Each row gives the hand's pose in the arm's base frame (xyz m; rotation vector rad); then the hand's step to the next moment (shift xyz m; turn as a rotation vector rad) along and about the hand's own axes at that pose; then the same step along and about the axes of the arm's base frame.
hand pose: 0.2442 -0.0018 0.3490 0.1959 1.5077 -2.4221
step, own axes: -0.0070 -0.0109 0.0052 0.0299 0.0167 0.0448
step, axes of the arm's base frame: 0.0035 0.0010 0.0135 -0.0219 -0.0519 -0.0021
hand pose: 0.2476 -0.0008 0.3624 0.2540 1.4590 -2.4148
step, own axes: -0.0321 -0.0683 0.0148 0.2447 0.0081 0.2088
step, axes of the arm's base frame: 0.0063 0.0220 0.0734 -0.2249 -0.2296 0.0158
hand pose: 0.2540 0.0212 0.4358 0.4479 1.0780 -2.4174
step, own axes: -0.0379 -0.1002 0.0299 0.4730 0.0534 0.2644
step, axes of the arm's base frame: -0.0238 0.0468 0.0981 -0.4000 -0.3603 -0.0818
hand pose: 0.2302 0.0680 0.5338 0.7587 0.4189 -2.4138
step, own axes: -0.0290 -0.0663 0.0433 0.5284 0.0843 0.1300
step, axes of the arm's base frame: -0.0386 0.0454 0.0597 -0.3621 -0.3486 -0.2250
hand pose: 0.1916 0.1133 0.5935 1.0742 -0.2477 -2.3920
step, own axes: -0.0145 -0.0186 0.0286 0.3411 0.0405 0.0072
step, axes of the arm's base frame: -0.0199 0.0223 0.0219 -0.1821 -0.2101 -0.2018
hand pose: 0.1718 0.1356 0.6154 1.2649 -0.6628 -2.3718
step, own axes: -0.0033 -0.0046 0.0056 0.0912 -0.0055 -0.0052
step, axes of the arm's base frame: -0.0034 0.0068 0.0023 -0.0443 -0.0444 -0.0666
